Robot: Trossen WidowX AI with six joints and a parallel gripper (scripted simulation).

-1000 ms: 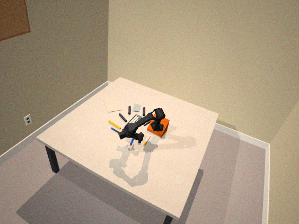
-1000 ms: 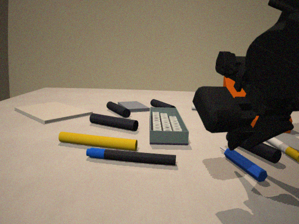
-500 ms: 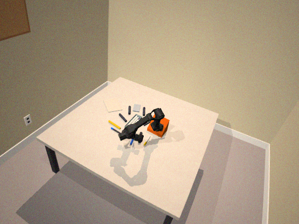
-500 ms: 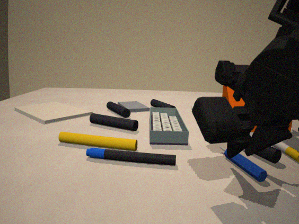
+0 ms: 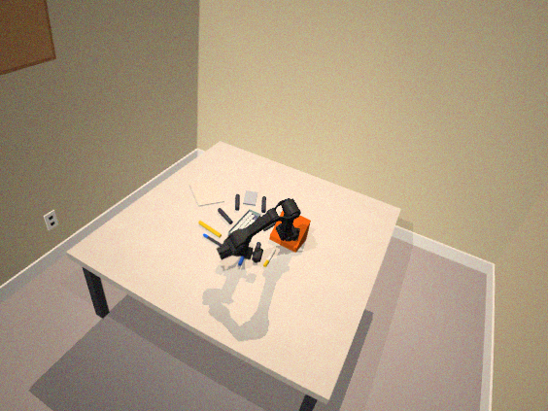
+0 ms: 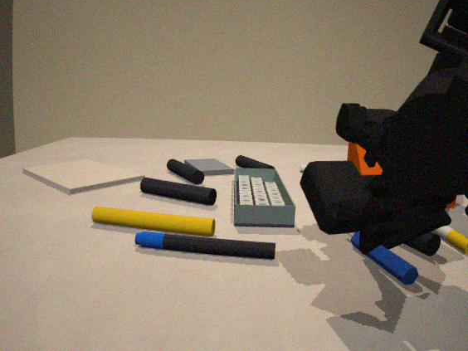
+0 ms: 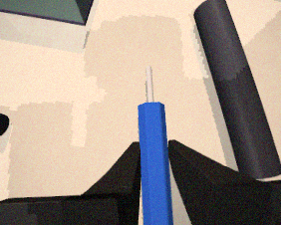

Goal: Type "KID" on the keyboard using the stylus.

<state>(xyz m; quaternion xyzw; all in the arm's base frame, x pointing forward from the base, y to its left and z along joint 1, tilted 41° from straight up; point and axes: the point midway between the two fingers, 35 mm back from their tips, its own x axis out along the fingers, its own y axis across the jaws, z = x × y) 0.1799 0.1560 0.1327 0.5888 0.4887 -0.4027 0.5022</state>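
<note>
Right now my gripper tip is 22 cm short of the yellow cylinder and 9 cm to the left of it. Round my gripper tip: grey pad: 14 cm ahead, 43 cm to the right; white stylus tip: 1 cm ahead, 5 cm to the right; blue stylus: 1 cm to the right.
</note>
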